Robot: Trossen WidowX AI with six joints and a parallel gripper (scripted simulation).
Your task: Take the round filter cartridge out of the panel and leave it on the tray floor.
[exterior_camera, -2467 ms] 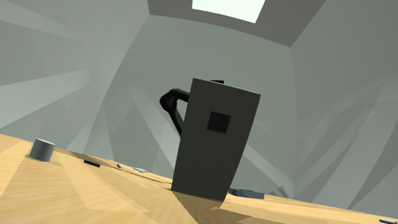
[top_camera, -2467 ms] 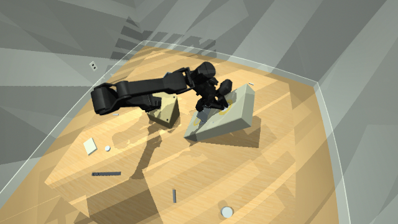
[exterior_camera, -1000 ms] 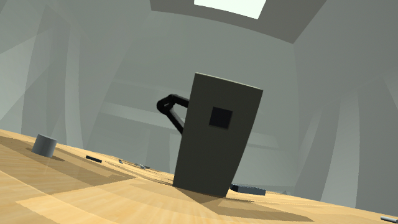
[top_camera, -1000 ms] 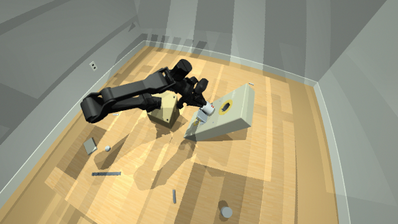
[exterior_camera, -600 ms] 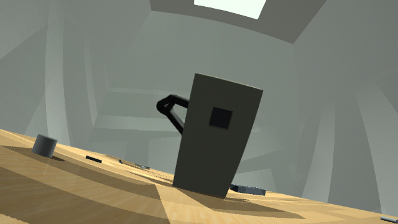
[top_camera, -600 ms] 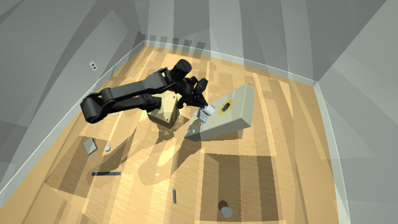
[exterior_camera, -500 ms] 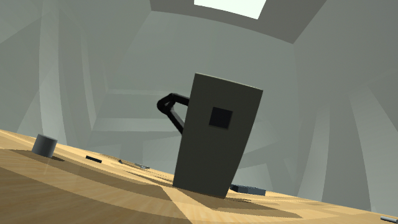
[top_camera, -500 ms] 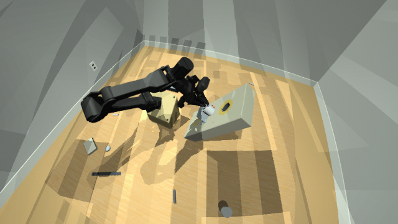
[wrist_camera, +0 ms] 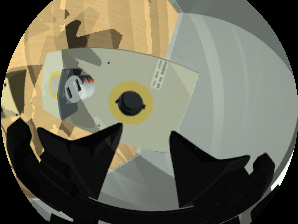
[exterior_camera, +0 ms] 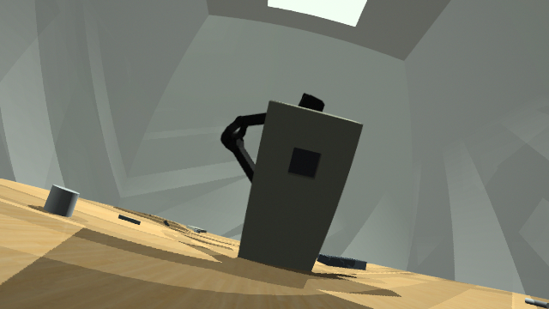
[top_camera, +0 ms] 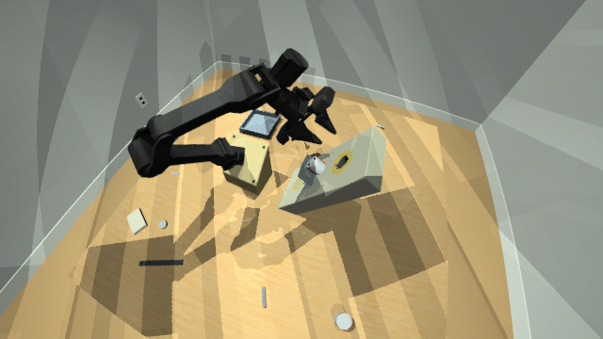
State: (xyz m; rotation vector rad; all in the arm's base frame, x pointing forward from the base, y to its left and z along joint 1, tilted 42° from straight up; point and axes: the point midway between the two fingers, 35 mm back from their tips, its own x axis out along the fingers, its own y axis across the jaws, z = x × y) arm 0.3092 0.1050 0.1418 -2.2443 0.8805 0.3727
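Right now the round filter cartridge is 30 mm behind my gripper tip, 10 mm to the left of it and 140 mm below it. Round my gripper tip: cream service panel 20 mm ahead, 160 mm below; grey-blue tray 350 mm behind, 300 mm to the left, 310 mm below; short bar 80 mm behind, 390 mm to the right, 310 mm below.
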